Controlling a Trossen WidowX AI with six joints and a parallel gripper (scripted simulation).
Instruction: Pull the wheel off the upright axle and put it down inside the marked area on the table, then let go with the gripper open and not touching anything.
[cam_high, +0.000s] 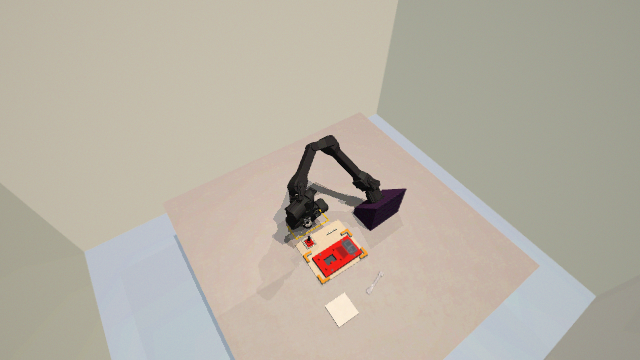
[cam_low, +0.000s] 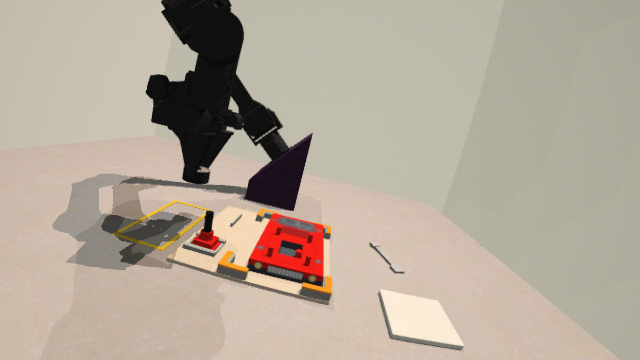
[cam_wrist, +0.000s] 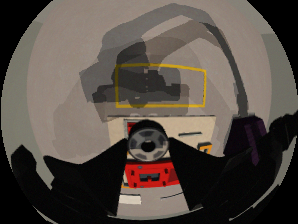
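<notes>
My gripper tip is now 70 mm above the black upright axle, 30 mm to the right of it and 20 mm short of it. The rest, counted from my gripper tip: grey wrench: 360 mm to the left, 100 mm below, 90 mm behind; wheel: right at my gripper tip; square plate: 360 mm to the left, 100 mm below, 90 mm ahead.
</notes>
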